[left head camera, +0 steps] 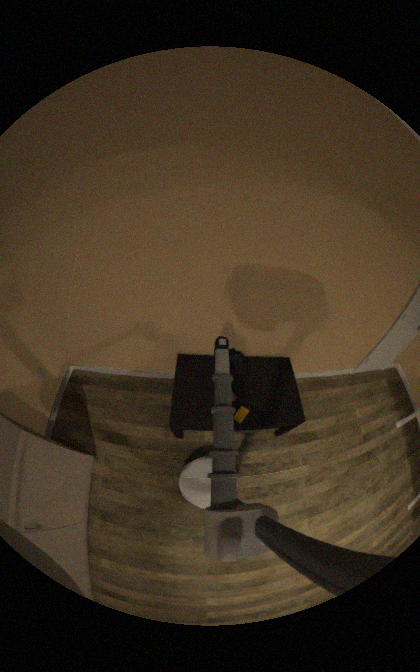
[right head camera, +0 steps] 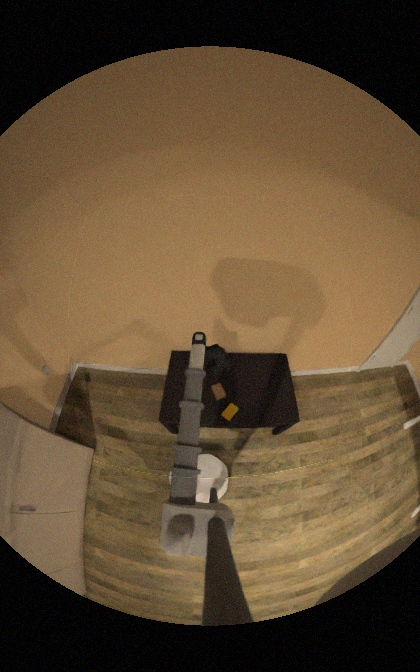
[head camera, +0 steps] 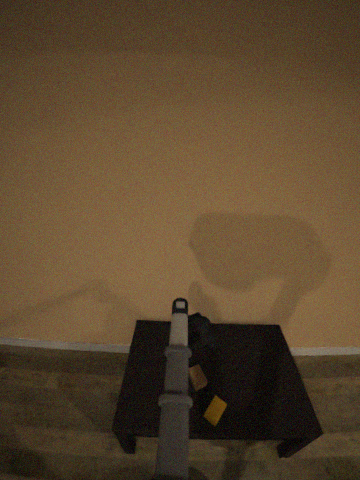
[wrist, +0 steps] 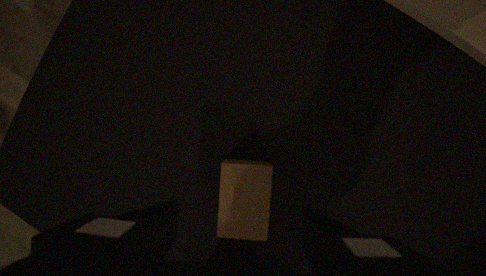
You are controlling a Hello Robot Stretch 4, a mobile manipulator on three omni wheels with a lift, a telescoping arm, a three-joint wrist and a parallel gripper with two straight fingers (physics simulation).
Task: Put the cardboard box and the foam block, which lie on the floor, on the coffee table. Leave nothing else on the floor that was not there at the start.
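Frame: origin at the robot's base, x ahead, y left, z up, level; millimetres.
Seen in the pictures: gripper, between the fingertips: [head camera: 197,354] [wrist: 240,224]; robot's base, origin of its link: [left head camera: 207,480].
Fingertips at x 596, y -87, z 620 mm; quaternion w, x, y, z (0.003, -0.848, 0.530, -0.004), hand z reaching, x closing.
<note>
Offsets run from my fingertips to a thing's middle. Level surfaces: height alone.
The brown cardboard box @[dx -21, dy -11, dz -172 mm] [head camera: 198,377] [right head camera: 218,391] [wrist: 245,201] lies on the black coffee table @[dz -197 mm] [head camera: 240,350] [left head camera: 195,370] [right head camera: 260,370] [wrist: 125,75], left of its middle. The yellow-orange foam block @[dx -156, dy -87, dz -175 mm] [head camera: 215,410] [left head camera: 241,414] [right head camera: 230,412] lies on the same table, nearer its front edge and a little right of the box. My gripper [wrist: 240,224] is open. Its dark shape shows over the back part of the table in the head view. In the wrist view the box lies below, between the spread fingers and apart from both. The arm hides part of the table.
A wall [head camera: 150,200] stands right behind the table. A white round object [left head camera: 196,482] [right head camera: 212,477] is on the floor in front of the table, partly under my arm [left head camera: 223,440] [right head camera: 189,430]. A large pale piece of furniture [left head camera: 55,490] [right head camera: 47,490] stands at the left.
</note>
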